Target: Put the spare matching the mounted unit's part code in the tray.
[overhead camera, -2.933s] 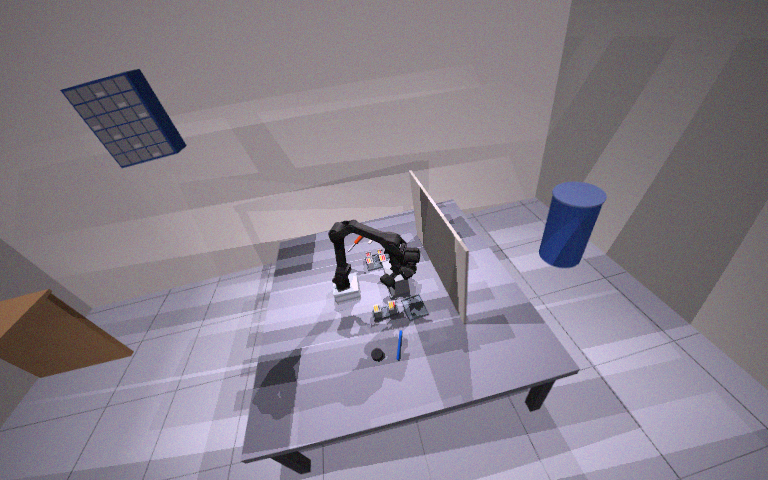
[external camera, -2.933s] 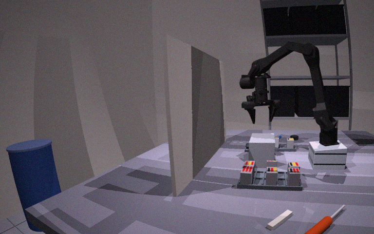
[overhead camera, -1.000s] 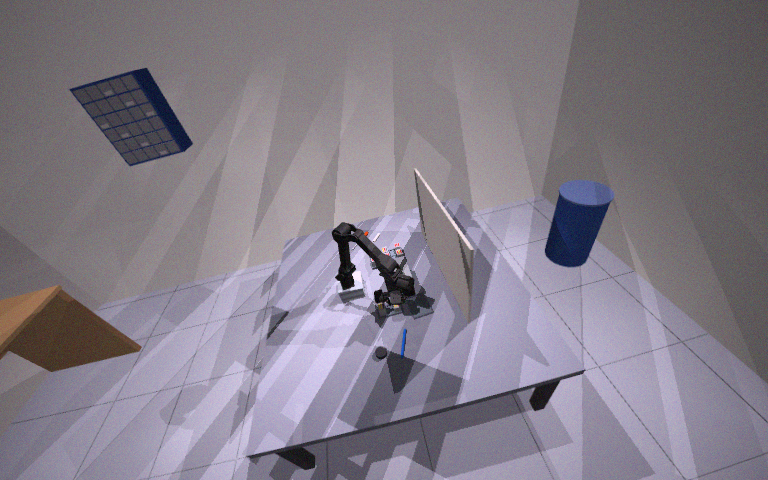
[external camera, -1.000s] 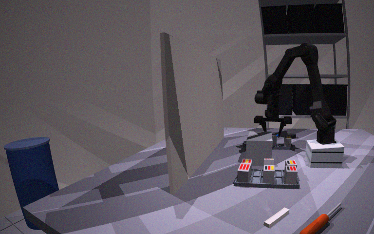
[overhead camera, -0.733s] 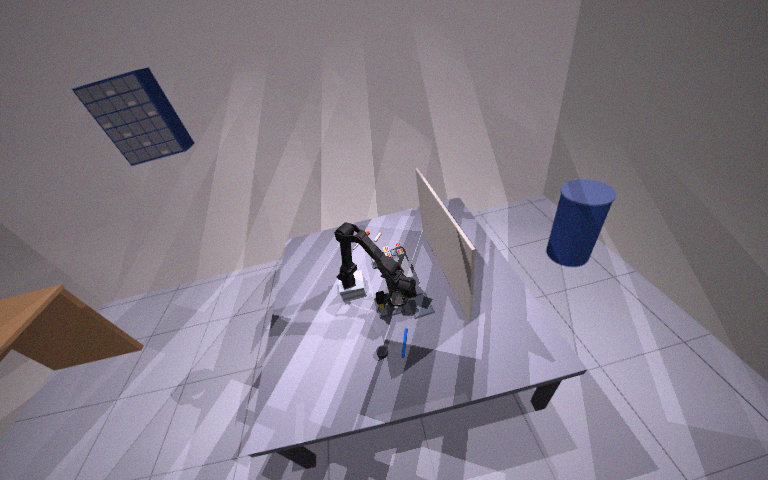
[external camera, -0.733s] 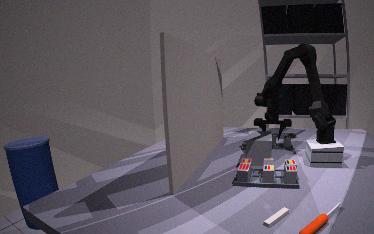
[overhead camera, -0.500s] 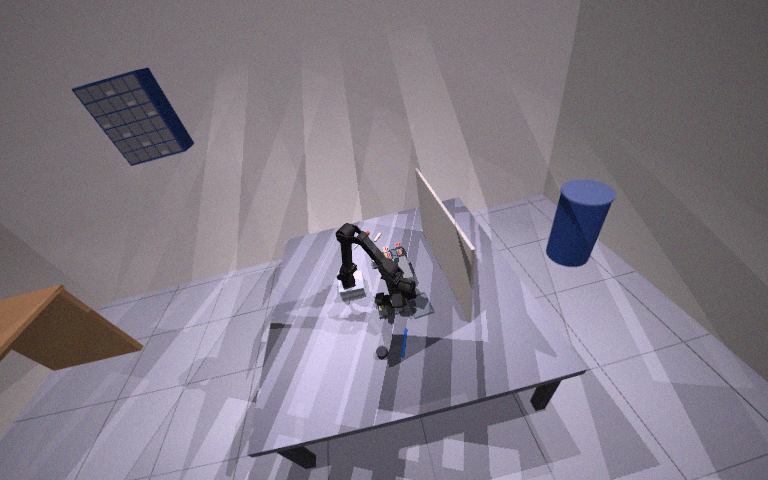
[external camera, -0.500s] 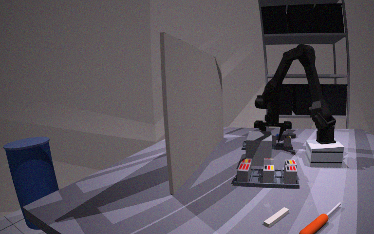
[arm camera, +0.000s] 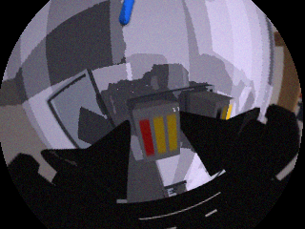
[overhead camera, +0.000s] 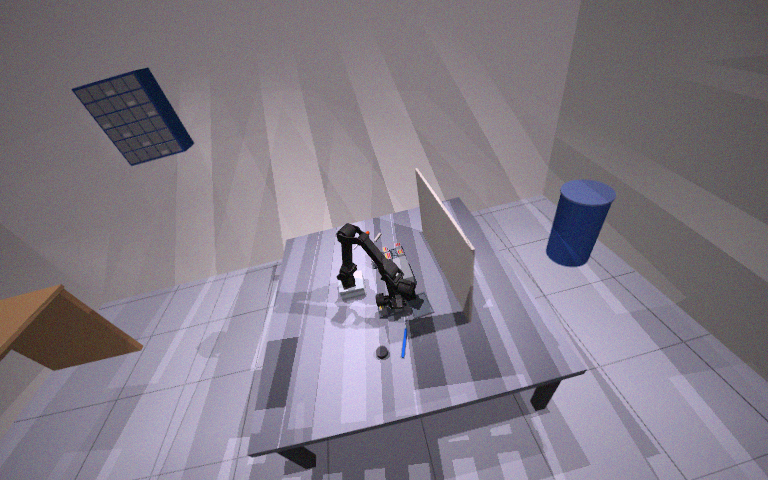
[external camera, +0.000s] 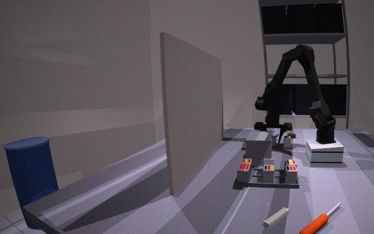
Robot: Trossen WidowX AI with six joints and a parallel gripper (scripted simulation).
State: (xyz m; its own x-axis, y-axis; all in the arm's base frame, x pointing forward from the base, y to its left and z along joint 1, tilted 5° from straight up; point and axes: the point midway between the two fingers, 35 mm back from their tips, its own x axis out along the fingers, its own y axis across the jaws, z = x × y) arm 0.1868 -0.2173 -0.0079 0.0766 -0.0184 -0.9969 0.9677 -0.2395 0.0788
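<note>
Now: gripper tip 10 cm short of the dark grey tray, 3 cm to the left of it and 1 cm above it. Also, from my gripper tip: grey mounted unit (17 cm to the left, 9 cm ahead, 3 cm above); blue pen (18 cm to the right, 5 cm behind, 1 cm below); black disc (18 cm to the right, 15 cm behind, 1 cm below).
</note>
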